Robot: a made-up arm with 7 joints.
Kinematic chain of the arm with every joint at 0, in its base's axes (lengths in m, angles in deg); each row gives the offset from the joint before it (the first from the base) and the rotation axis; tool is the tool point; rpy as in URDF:
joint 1: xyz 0 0 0.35 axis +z
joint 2: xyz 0 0 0 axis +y
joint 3: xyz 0 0 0.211 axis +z
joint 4: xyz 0.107 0 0 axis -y
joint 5: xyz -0.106 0 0.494 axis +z
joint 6: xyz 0 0 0 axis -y
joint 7: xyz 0.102 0 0 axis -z
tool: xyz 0 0 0 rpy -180 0 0
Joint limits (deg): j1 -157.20..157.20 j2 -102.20..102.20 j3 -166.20..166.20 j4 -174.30..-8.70 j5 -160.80..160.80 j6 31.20..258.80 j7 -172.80..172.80
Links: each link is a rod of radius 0.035 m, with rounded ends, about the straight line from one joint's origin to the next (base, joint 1, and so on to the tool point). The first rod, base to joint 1, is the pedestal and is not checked.
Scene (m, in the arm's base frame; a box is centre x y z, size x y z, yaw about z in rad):
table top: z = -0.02
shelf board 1: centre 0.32 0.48 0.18 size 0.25 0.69 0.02 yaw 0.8
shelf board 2: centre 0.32 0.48 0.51 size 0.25 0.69 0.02 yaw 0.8
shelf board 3: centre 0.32 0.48 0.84 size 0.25 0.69 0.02 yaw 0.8
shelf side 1: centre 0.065 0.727 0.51 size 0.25 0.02 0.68 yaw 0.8
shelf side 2: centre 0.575 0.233 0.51 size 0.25 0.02 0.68 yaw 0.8
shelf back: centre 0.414 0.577 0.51 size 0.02 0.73 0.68 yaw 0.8
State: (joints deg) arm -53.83 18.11 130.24 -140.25 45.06 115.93 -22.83
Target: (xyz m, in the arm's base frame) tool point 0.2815 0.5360 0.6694
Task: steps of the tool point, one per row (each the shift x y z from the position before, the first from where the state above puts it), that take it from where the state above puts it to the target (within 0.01 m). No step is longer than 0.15 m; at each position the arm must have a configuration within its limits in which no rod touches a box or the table.
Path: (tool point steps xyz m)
1: -0.0498 -0.0397 -0.0033
2: -0.0471 -0.0473 0.0019
3: -0.0396 -0.0535 0.0015
4: 0.0239 0.0056 0.1193
5: 0.0327 -0.0308 0.1213
6: 0.0326 -0.0682 0.1122
7: 0.0434 0.0484 0.0080
8: 0.0474 0.0499 -0.0018
9: 0.0466 0.0457 -0.0053
10: 0.0401 0.0387 -0.0008

